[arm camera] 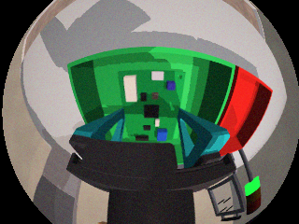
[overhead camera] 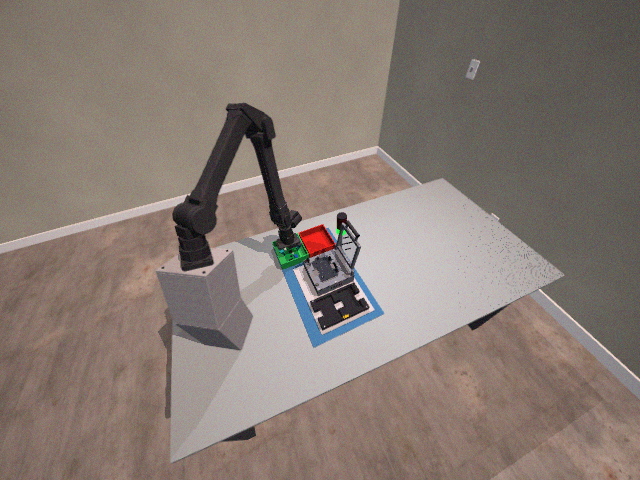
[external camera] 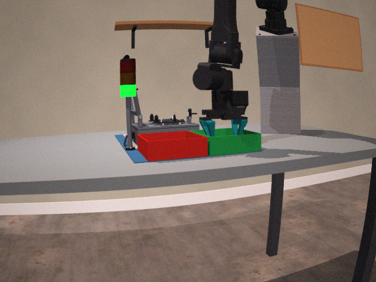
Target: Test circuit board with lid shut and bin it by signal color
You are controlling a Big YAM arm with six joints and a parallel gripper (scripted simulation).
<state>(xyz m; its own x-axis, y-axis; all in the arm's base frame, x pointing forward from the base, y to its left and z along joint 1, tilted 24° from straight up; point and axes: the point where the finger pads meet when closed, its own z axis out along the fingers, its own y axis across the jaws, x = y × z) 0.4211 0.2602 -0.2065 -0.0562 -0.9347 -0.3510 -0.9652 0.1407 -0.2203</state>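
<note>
Now: hand right at the green bin. From my hand the other things lie so: green circuit board: right at my hand; then latch hook: 3 cm ahead, 14 cm to the right, 7 cm above; then red bin: 15 cm ahead, 1 cm to the right.
</note>
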